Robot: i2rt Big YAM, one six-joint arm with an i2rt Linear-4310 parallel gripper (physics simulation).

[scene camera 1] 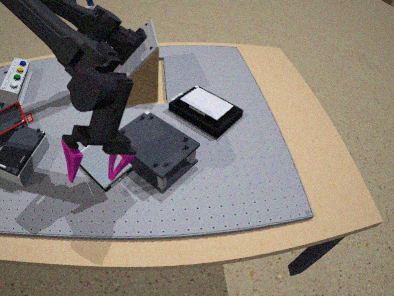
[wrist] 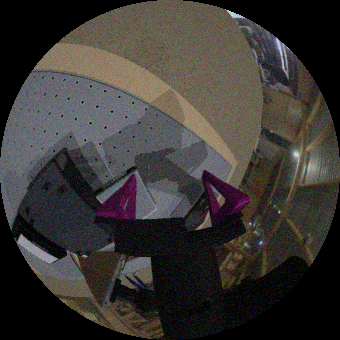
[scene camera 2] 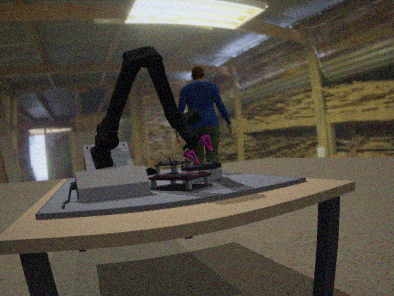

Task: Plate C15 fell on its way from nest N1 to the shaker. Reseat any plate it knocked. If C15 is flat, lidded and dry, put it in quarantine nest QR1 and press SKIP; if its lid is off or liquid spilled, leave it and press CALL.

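Observation:
A light, clear-looking plate lies on the pegboard against the left side of the dark two-tier stand. It looks flat; its label, lid and any liquid cannot be made out. My gripper is open and empty, its magenta fingers above the plate and partly covering it. A red-framed nest with a small red tag is at the left in scene camera 1. The button box behind it has blue, yellow, green and white buttons.
The dark two-tier stand is right beside the plate. A black block with a white top stands behind it. A dark device on a grey base is at the left. A person stands beyond the table.

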